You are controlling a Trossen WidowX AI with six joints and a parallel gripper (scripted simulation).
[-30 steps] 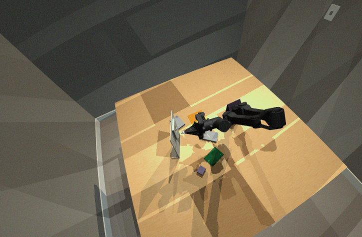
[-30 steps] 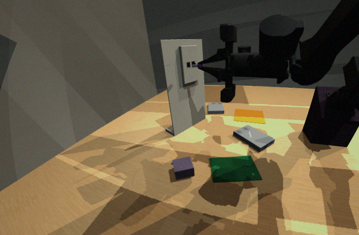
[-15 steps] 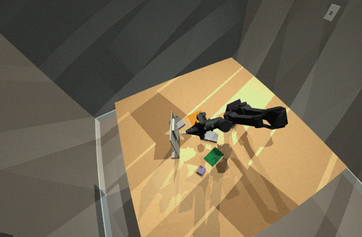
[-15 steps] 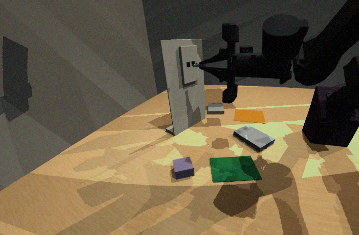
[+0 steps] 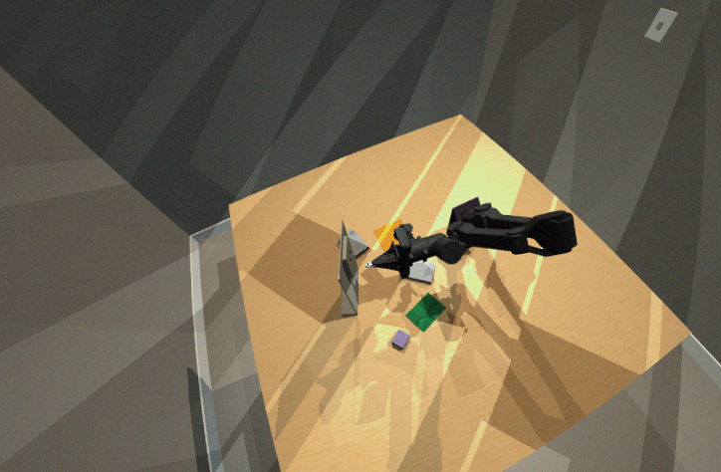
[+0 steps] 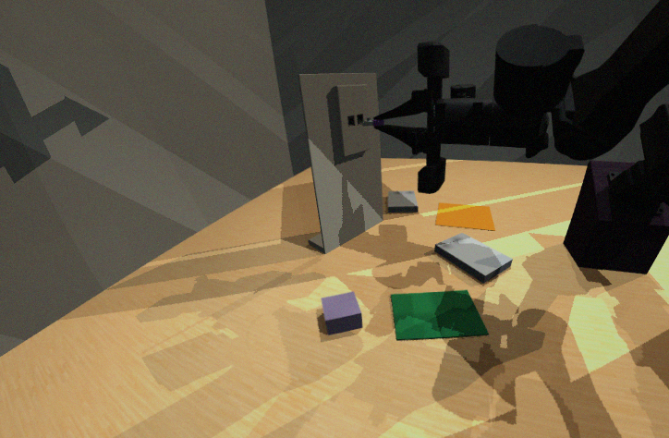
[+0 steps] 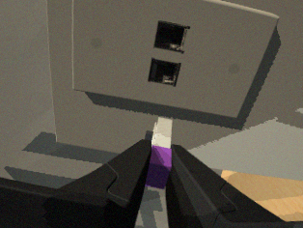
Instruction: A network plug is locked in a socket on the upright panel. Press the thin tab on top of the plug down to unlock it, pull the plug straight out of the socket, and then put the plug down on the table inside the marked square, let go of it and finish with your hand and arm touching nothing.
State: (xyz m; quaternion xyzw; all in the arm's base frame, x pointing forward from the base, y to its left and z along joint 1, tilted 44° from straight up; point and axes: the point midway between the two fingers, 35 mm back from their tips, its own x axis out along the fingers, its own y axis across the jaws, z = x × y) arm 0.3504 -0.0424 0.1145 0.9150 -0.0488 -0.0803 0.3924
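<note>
My gripper tip is 16 cm past the orange square, 17 cm to the left of it and 22 cm above it. The rest, counted from my gripper tip: network plug (right at my gripper tip); purple cube (1 cm ahead, 17 cm to the left, 21 cm below); grey upright panel (6 cm ahead, 5 cm to the right, 9 cm below).
</note>
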